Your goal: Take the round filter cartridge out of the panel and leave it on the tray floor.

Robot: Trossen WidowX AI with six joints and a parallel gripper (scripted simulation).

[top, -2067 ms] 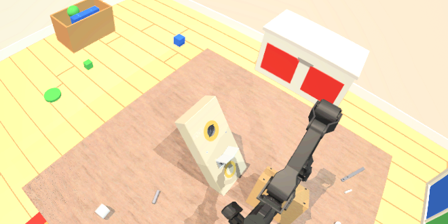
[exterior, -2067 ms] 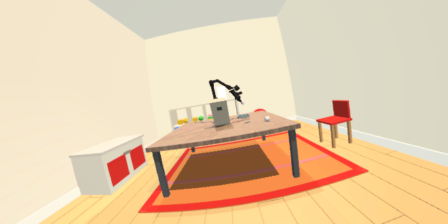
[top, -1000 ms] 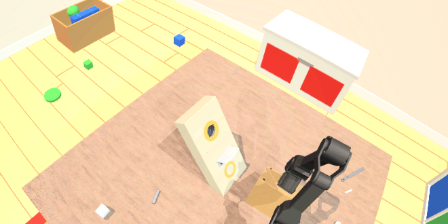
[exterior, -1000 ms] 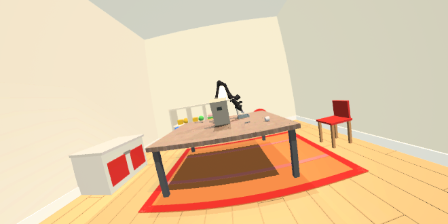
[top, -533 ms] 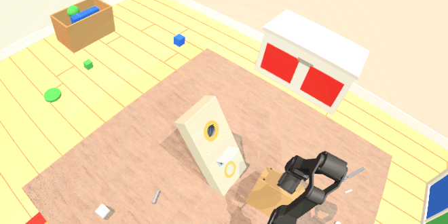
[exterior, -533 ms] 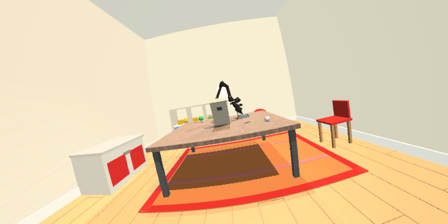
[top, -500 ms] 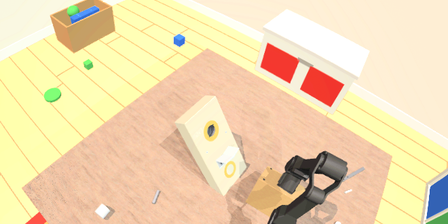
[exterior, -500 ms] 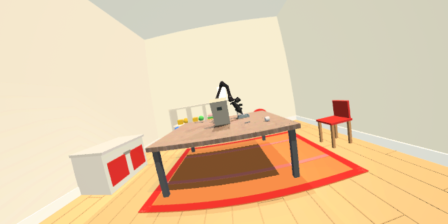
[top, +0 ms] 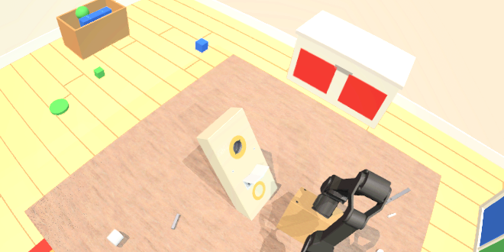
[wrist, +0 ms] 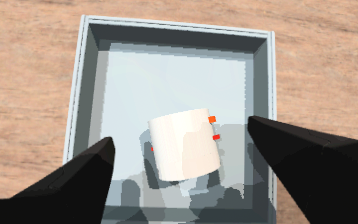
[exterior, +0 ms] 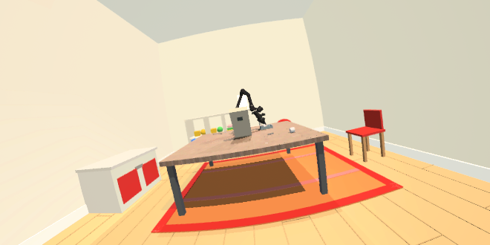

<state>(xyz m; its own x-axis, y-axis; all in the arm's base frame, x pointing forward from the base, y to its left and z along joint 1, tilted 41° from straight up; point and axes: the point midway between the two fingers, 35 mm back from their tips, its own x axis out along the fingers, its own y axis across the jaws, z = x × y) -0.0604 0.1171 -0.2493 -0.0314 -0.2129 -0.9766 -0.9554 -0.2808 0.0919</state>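
Now: the white round filter cartridge 1 cm to the right of my gripper tip and 2 cm below it. Also, from my gripper tip: grey tray (1 cm to the left, 4 cm below); cream panel (39 cm ahead, 24 cm to the right, 10 cm above).
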